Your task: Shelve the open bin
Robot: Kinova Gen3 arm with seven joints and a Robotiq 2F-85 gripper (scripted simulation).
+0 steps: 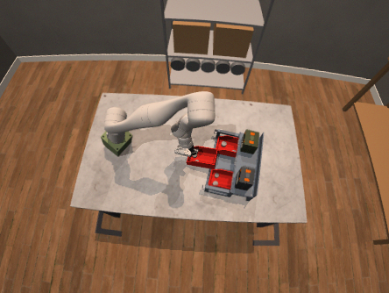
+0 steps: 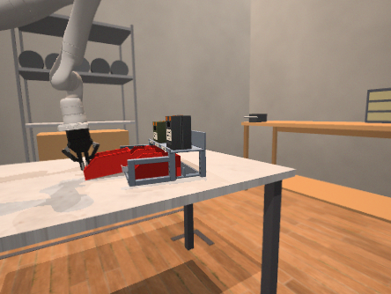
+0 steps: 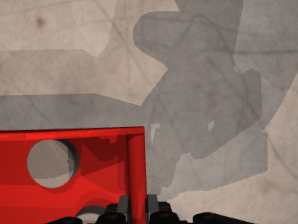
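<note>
Now: the grey round part 50 mm ahead of my hand, 30 mm to the right of it and 20 mm below it. The rest, counted from my hand: black tool case 320 mm ahead, 130 mm to the right, 120 mm above; then grey shelf 260 mm ahead, 10 mm to the right, 30 mm above.
</note>
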